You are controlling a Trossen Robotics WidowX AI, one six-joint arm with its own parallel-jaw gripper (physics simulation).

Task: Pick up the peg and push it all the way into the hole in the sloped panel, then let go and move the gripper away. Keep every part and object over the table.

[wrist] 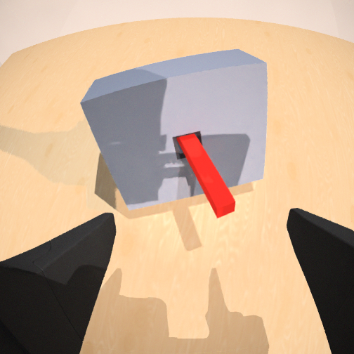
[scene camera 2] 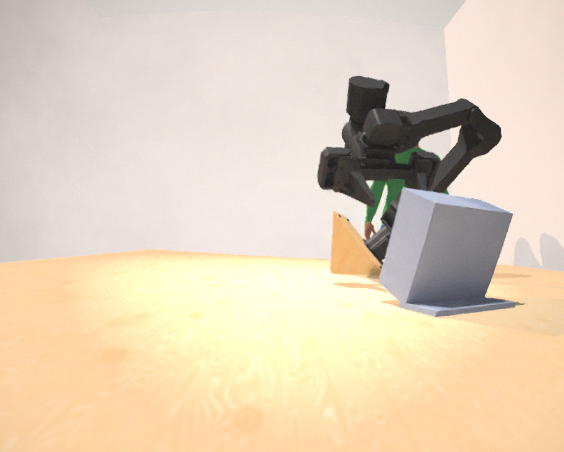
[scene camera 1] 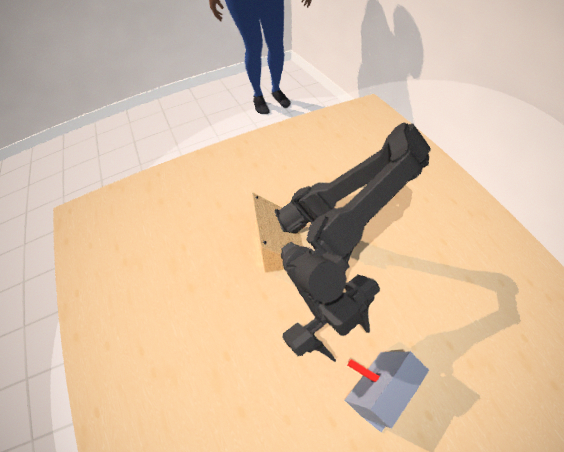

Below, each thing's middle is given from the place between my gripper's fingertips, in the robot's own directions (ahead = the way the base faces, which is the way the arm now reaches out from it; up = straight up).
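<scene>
Red peg (wrist: 219, 197): my hand 50 mm short of it, 40 mm above, 10 mm to the right. Thin base plate (scene camera 2: 472, 305): 120 mm below my hand, 110 mm ahead, 50 mm to the left.
</scene>
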